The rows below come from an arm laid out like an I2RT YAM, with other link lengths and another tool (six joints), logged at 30 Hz.
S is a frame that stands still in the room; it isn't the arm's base.
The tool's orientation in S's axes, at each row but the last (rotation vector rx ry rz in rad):
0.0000, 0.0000, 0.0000
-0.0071, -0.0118, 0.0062
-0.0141, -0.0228, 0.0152
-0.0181, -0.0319, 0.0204
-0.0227, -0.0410, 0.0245
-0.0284, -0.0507, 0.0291
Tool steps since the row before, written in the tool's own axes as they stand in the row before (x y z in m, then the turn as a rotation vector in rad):
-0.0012, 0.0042, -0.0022, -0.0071, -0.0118, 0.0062
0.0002, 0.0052, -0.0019, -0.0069, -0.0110, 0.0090
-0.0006, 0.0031, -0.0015, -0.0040, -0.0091, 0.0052
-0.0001, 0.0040, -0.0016, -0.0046, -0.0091, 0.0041
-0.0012, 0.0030, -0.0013, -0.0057, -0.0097, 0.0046
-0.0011, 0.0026, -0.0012, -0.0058, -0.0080, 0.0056
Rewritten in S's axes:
-0.0012, 0.0042, -0.0022, -0.0071, -0.0118, 0.0062
0.0002, 0.0052, -0.0019, -0.0069, -0.0110, 0.0090
-0.0006, 0.0031, -0.0016, -0.0040, -0.0091, 0.0052
-0.0001, 0.0040, -0.0017, -0.0045, -0.0091, 0.0041
-0.0012, 0.0029, -0.0014, -0.0057, -0.0097, 0.0046
-0.0011, 0.0025, -0.0013, -0.0058, -0.0080, 0.0055

